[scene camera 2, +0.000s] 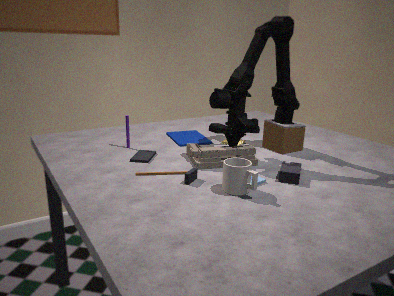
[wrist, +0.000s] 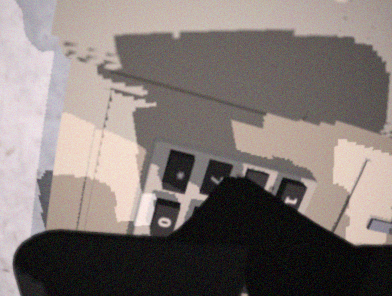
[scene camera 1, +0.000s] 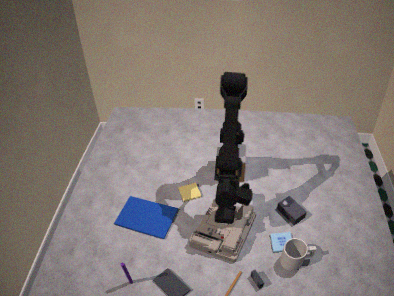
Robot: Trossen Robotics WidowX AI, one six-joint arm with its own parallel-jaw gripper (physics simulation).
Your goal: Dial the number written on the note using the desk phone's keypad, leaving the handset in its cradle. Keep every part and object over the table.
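Places are measured from the arm's base along level axes (x up, y left, z back), in metres.
Where they show: gripper, fingertip midpoint: (wrist: 234,188); arm's base, link origin: (scene camera 2: 283,122).
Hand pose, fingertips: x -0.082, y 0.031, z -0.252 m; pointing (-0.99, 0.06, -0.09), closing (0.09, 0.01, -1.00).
Each offset is from my fingertips to the top centre of the thing.
The beige desk phone (scene camera 1: 233,237) (scene camera 2: 220,154) (wrist: 93,197) sits on the table. Its handset cannot be clearly made out. In the wrist view the star key {dx +0.004, dy +0.006, dz +0.021 m} (wrist: 178,171), 7 key {dx +0.000, dy +0.003, dz +0.007 m} (wrist: 210,183), 1 key {dx +0.004, dy -0.003, dz -0.021 m} (wrist: 290,195) and 0 key {dx +0.004, dy -0.012, dz +0.025 m} (wrist: 165,218) show; the key {dx +0.001, dy +0.000, dz -0.007 m} (wrist: 256,176) between 7 and 1 is partly covered. My gripper (scene camera 2: 233,144) (wrist: 234,188) is shut and empty, pointing down with its tip over or at that key; contact cannot be told. Other keys are hidden. A blue note {dx -0.017, dy +0.204, dz -0.068 m} (scene camera 1: 280,241) (scene camera 2: 258,180) with unreadable small writing lies beside the mug.
A white mug {dx +0.059, dy +0.258, dz -0.135 m} (scene camera 1: 294,256) (scene camera 2: 236,178), black box {dx +0.015, dy +0.232, dz +0.071 m} (scene camera 1: 292,211) (scene camera 2: 289,173) and small black block {dx +0.007, dy +0.132, dz -0.231 m} (scene camera 1: 257,279) (scene camera 2: 190,176) surround the phone. A yellow pad {dx -0.016, dy -0.169, dz +0.113 m} (scene camera 1: 190,192), blue folder {dx -0.019, dy -0.304, dz -0.036 m} (scene camera 1: 146,217) (scene camera 2: 188,137), upright purple stick {dx +0.104, dy -0.272, dz -0.313 m} (scene camera 1: 127,273) (scene camera 2: 127,131), dark pad {dx -0.017, dy -0.137, dz -0.294 m} (scene camera 1: 171,283) and pencil {dx -0.020, dy +0.047, dz -0.288 m} (scene camera 1: 233,284) are also there.
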